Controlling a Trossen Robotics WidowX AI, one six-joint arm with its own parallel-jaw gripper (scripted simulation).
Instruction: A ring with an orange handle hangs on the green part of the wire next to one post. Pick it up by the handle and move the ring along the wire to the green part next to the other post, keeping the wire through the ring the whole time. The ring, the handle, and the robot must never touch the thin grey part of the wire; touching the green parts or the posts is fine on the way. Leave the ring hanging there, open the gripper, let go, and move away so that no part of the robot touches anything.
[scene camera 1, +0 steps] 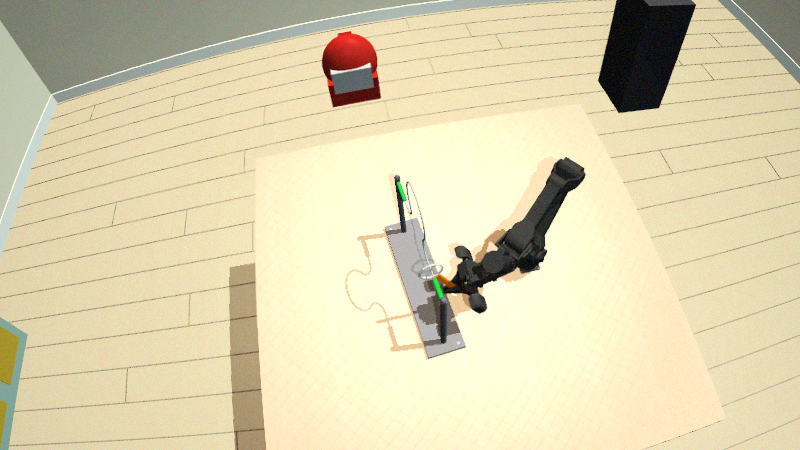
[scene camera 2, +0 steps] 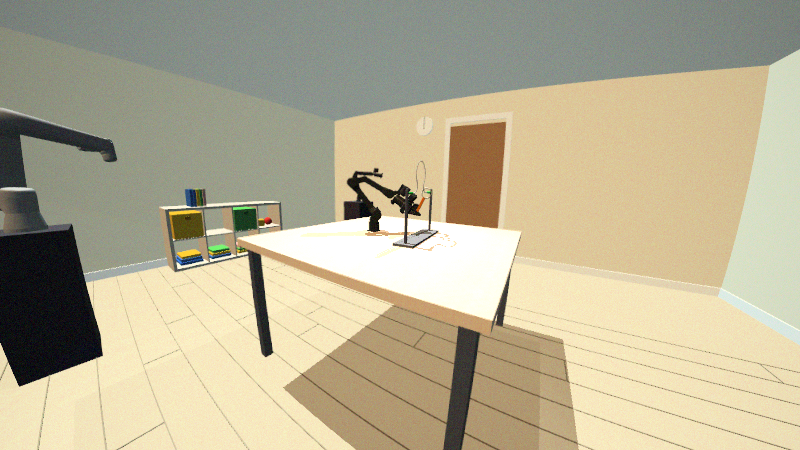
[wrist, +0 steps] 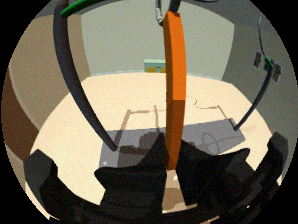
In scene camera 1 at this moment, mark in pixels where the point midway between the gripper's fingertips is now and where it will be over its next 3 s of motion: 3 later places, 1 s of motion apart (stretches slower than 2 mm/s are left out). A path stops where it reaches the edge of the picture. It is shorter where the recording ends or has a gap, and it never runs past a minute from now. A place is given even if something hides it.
My gripper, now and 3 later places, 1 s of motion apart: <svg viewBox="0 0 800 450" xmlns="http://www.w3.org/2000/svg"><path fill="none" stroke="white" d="M443 291L446 300L448 307L464 301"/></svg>
